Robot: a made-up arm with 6 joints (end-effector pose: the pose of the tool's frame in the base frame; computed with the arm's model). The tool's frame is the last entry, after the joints.
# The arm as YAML. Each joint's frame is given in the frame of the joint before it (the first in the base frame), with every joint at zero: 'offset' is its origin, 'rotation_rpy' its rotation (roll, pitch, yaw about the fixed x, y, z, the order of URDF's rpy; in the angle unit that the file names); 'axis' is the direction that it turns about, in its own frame. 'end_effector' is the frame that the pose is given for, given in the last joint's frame.
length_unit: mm
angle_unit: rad
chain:
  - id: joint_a
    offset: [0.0, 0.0, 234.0]
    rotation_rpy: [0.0, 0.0, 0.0]
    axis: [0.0, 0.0, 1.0]
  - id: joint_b
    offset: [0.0, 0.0, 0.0]
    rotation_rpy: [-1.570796, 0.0, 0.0]
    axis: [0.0, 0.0, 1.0]
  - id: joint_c
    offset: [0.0, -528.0, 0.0]
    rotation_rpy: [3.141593, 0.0, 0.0]
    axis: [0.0, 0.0, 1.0]
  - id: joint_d
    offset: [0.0, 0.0, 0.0]
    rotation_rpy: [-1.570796, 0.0, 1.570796]
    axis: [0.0, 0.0, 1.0]
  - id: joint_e
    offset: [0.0, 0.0, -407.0]
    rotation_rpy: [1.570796, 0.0, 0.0]
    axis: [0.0, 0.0, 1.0]
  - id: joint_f
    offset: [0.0, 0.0, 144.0]
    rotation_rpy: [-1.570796, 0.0, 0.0]
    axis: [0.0, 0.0, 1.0]
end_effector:
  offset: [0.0, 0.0, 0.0]
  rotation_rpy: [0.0, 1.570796, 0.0]
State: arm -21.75 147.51 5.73 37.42 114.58 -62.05
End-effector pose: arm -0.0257 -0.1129 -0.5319 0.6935 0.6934 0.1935 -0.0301
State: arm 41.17 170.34 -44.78 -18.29 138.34 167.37
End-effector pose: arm -0.0743 -0.2466 -0.0154 0.2819 0.7633 0.2050 -0.5440
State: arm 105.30 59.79 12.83 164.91 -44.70 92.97
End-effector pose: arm -0.3350 0.6978 0.2278 0.4628 0.4946 0.5645 0.4717
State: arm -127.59 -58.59 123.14 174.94 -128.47 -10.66
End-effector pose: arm 0.6365 0.5916 0.4842 0.3939 -0.3473 0.8388 0.1439
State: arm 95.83 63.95 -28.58 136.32 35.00 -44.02
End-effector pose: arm -0.1601 0.5423 0.0549 0.2174 0.5278 -0.1287 -0.8109
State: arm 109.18 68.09 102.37 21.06 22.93 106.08
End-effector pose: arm -0.1349 0.7969 0.7030 0.5319 -0.2441 -0.8069 0.0803
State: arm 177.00 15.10 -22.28 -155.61 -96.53 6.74
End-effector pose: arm -0.4311 -0.1087 0.4494 0.4894 0.1435 -0.8478 -0.1454
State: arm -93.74 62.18 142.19 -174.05 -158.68 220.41
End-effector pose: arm 0.1069 -0.5604 0.8787 0.5204 0.5147 0.6621 -0.1609
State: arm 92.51 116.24 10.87 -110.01 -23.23 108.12
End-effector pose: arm -0.0595 0.2329 -0.3560 0.3726 -0.4225 0.6274 0.5376
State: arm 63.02 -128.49 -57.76 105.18 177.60 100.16
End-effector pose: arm -0.2197 -0.3484 0.3354 0.5085 -0.3885 0.7141 0.2837
